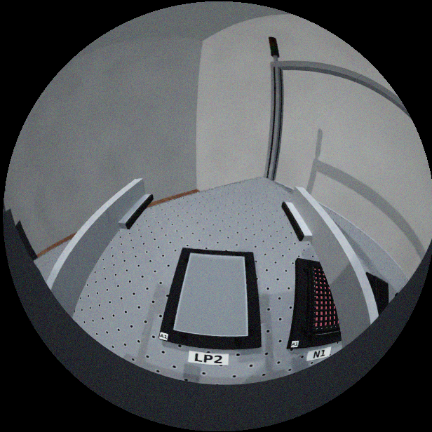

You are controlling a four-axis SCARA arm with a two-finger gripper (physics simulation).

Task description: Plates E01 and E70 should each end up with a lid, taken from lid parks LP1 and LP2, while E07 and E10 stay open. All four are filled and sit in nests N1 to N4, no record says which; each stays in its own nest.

The picture shows: my gripper and a lid park LP2.
